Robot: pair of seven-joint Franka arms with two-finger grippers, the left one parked.
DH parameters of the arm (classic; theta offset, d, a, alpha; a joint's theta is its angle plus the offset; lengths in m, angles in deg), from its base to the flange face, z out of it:
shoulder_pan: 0 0.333 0 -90
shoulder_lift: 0 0 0 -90
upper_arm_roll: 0 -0.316 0.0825 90
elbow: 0 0 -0.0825 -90
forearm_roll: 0 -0.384 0 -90
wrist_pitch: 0 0 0.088 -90
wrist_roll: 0 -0.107 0 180
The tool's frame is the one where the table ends.
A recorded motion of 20 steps. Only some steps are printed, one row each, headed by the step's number.
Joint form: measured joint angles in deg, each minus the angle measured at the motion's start. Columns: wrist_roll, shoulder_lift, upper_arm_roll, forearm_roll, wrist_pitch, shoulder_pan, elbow.
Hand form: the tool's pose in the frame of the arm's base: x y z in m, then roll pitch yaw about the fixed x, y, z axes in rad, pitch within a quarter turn. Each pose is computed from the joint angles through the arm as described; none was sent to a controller.
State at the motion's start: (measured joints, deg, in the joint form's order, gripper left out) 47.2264 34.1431 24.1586 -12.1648 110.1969 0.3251 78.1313
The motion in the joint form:
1: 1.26 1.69 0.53 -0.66 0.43 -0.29 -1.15
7: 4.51 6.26 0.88 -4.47 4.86 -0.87 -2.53
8: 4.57 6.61 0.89 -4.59 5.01 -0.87 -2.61
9: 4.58 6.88 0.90 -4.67 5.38 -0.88 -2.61
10: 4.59 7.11 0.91 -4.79 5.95 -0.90 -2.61
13: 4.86 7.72 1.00 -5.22 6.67 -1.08 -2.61
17: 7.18 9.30 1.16 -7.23 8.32 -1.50 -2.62
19: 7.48 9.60 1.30 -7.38 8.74 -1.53 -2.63
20: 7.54 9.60 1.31 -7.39 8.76 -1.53 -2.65
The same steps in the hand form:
1: 0.6854 -0.2238 0.3861 3.1043 0.0157 0.4132
7: 0.6988 -0.2321 0.3497 3.0977 -0.0220 0.4392
8: 0.6995 -0.2321 0.3464 3.0984 -0.0205 0.4397
9: 0.7001 -0.2325 0.3437 3.0960 -0.0212 0.4392
10: 0.7010 -0.2332 0.3418 3.0910 -0.0252 0.4383
13: 0.7014 -0.2364 0.3357 3.0889 -0.0281 0.4359
17: 0.7025 -0.2427 0.3195 3.0939 -0.0435 0.4525
19: 0.7026 -0.2446 0.3170 3.0899 -0.0441 0.4545
20: 0.7027 -0.2447 0.3172 3.0893 -0.0446 0.4555

